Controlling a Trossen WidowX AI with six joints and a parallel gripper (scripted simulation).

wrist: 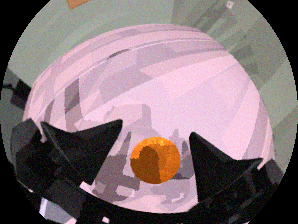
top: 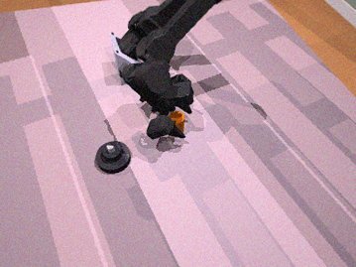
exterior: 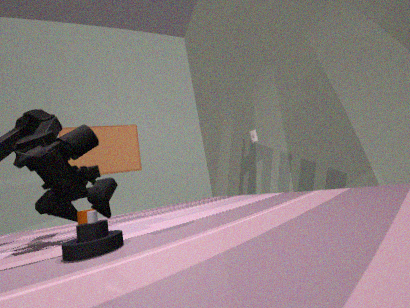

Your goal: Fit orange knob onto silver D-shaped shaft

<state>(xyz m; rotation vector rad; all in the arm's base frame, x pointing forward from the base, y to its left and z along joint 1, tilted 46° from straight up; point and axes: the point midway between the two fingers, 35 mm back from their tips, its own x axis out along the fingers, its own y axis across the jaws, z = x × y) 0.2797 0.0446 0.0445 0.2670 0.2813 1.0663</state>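
Right now my gripper tip is 20 mm past the orange knob, 30 mm to the left of it and 10 mm below it. From my gripper tip the other things lie so: pedestal with silver shaft: 10 mm ahead, 210 mm to the right.
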